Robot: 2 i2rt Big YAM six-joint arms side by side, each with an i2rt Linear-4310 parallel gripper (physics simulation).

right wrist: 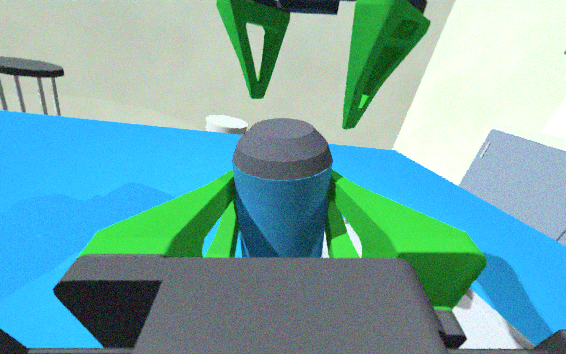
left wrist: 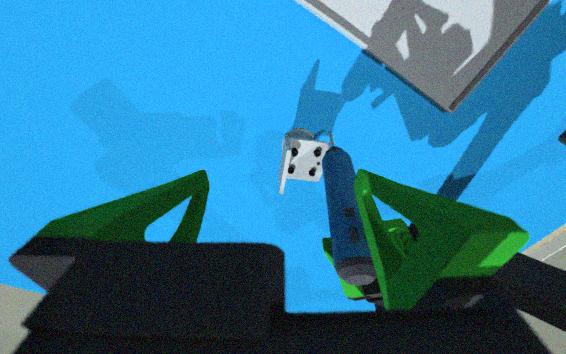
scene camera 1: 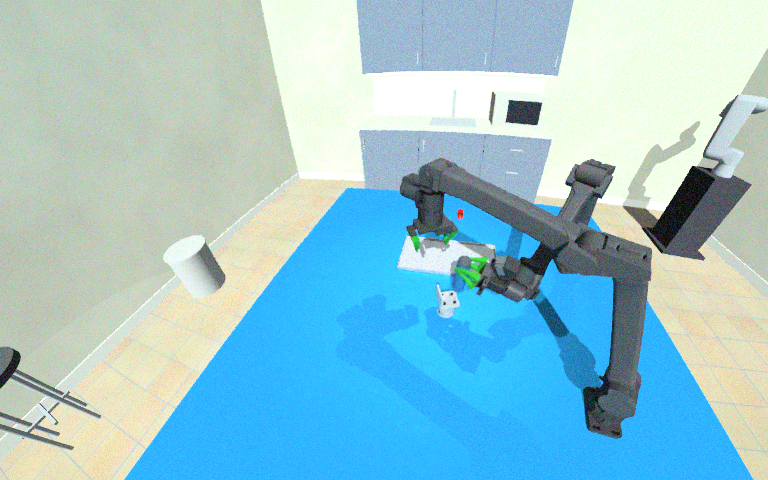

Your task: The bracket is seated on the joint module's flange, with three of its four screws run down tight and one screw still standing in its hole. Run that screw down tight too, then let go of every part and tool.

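Pixels of known places: left gripper, fingertip midpoint: [right wrist: 296, 111] [left wrist: 281, 177] [scene camera 1: 430, 247]; right gripper, fingertip midpoint: [right wrist: 282, 177] [left wrist: 343, 237] [scene camera 1: 458, 263]; left arm's base, origin of the base link: [scene camera 1: 600, 412].
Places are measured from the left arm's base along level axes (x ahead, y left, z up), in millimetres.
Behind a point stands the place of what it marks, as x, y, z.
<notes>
The white bracket [scene camera 1: 449, 298] @[495, -210, 67] [left wrist: 305, 161] @[497, -208, 66] sits on the round joint module [scene camera 1: 445, 311] @[498, -177, 34] [left wrist: 299, 133] @[519, -227, 19]. Dark screw heads show at its four holes; which one stands higher I cannot tell. My right gripper [scene camera 1: 461, 272] @[490, -219, 224] [right wrist: 282, 177] @[490, -219, 224] is shut on the blue screwdriver [scene camera 1: 459, 282] @[474, -210, 155] [left wrist: 342, 210] @[491, -230, 198] [right wrist: 283, 215] @[451, -212, 228], around its handle. In the left wrist view the screwdriver's shaft shows beside the bracket's upper right corner; whether it touches I cannot tell. My left gripper [scene camera 1: 433, 242] @[582, -245, 241] [left wrist: 281, 177] @[582, -245, 241] [right wrist: 296, 111] @[582, -245, 241] is open and empty, high above the mat.
A white board [scene camera 1: 417, 259] @[679, -429, 4] [left wrist: 340, 10] @[583, -394, 4] lies behind the bracket, partly under my left gripper in the scene view. A small red object [scene camera 1: 459, 213] @[568, -824, 31] is farther back. The left arm reaches across above the right arm. All stand on the blue mat [scene camera 1: 294, 362] @[888, 168, 0].
</notes>
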